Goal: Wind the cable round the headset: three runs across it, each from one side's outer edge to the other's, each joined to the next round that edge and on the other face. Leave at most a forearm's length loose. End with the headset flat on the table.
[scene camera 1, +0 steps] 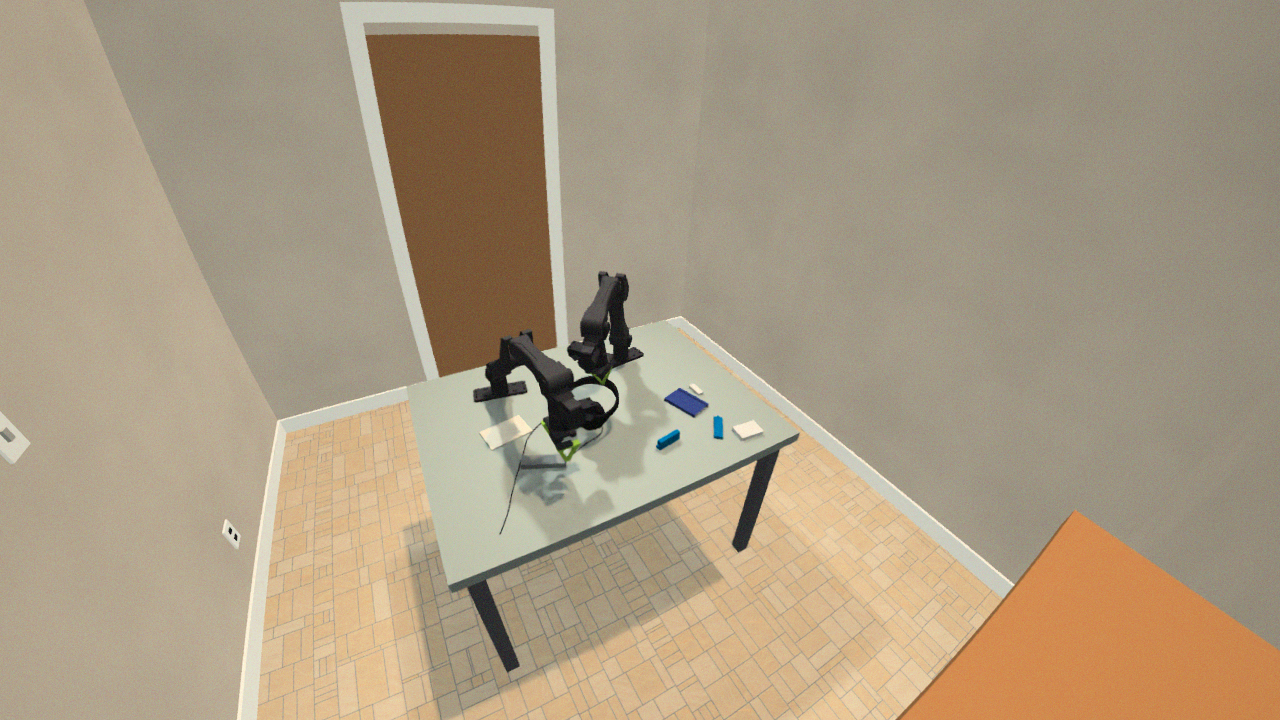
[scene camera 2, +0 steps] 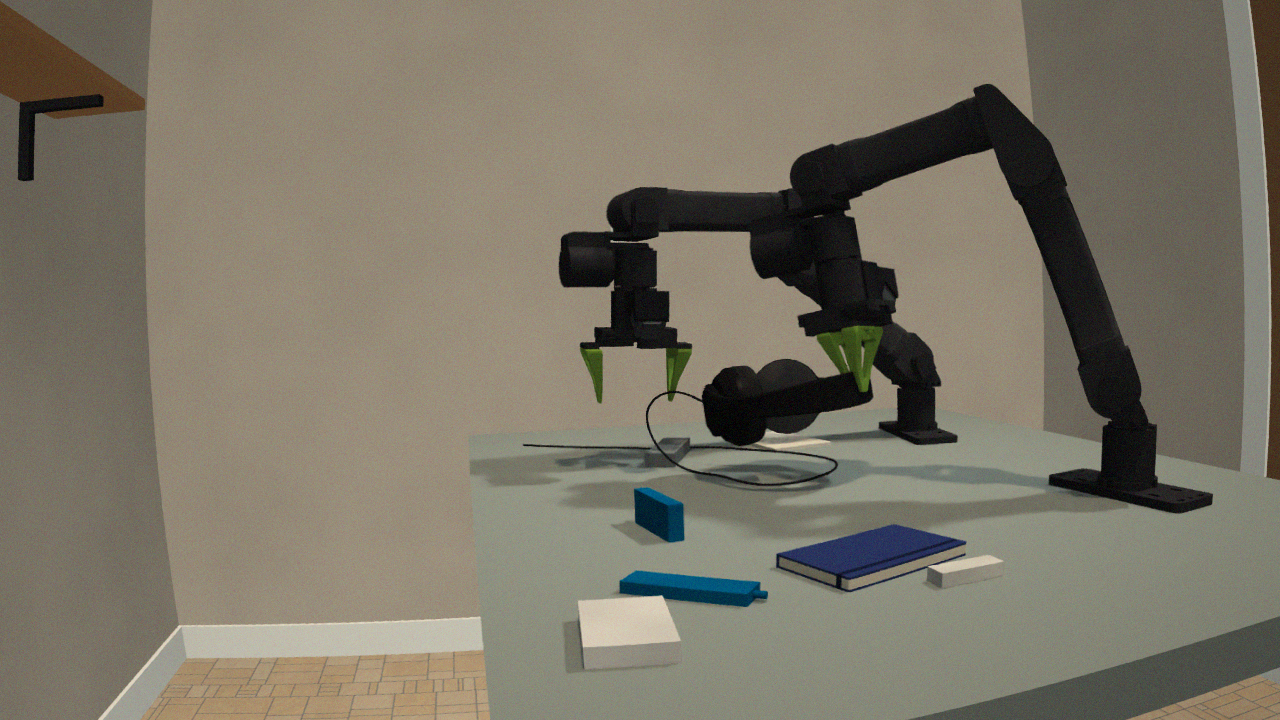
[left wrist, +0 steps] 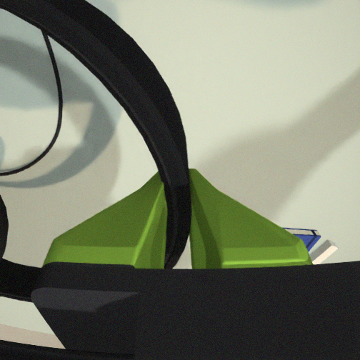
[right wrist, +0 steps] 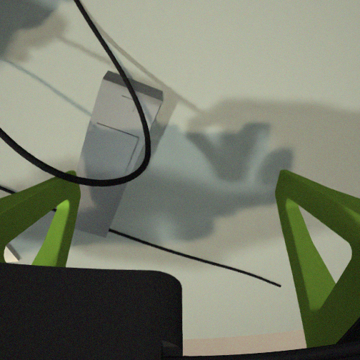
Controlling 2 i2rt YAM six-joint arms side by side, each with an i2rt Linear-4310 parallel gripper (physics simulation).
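Pixels of known places: left gripper, fingertip midpoint: [scene camera 1: 603,383] [scene camera 2: 859,393]; right gripper, fingertip midpoint: [scene camera 1: 561,450] [scene camera 2: 635,402]; left arm's base, link origin: [scene camera 1: 620,359] [scene camera 2: 1126,493]; right arm's base, link origin: [scene camera 1: 500,392] [scene camera 2: 916,434].
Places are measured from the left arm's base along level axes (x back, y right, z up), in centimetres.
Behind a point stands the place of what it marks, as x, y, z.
Observation:
The black headset [scene camera 1: 616,402] {-33.8, 25.3, 11.4} [scene camera 2: 805,395] {-29.9, 22.0, 11.4} [left wrist: 150,102] is held above the table, ear cups left of the headband in scene camera 2. My left gripper [scene camera 1: 604,381] {-22.2, 22.8, 11.0} [scene camera 2: 861,386] {-22.2, 22.8, 11.0} [left wrist: 177,179] is shut on its headband. The thin black cable [scene camera 1: 512,483] {-37.2, 64.7, 0.3} [scene camera 2: 769,484] {-31.0, 29.0, 0.2} [left wrist: 61,100] [right wrist: 148,150] leaves the ear-cup end, hangs in a loop, and its far part runs along the table. No run across the headset shows. My right gripper [scene camera 1: 558,449] {-40.6, 49.7, 8.8} [scene camera 2: 634,400] {-40.6, 49.7, 8.8} [right wrist: 177,181] is open beside the ear cups; the cable loop bends between its spread fingers, near one fingertip.
A grey block [scene camera 1: 543,464] {-36.4, 54.3, 1.7} [scene camera 2: 666,452] {-37.0, 47.9, 1.9} [right wrist: 112,150] lies under the right gripper. A white card [scene camera 1: 505,431] {-14.8, 57.9, 0.5}, a dark blue notebook [scene camera 1: 686,402] {-38.2, -3.1, 1.2} [scene camera 2: 872,555] {-38.9, -5.4, 1.2}, two blue pieces [scene camera 2: 657,514] {-50.6, 13.6, 2.2} [scene camera 2: 689,587] {-54.8, -5.0, 1.0} and two white blocks [scene camera 2: 629,631] {-62.1, -13.1, 1.5} [scene camera 2: 964,571] {-35.1, -12.9, 1.0} lie on the table.

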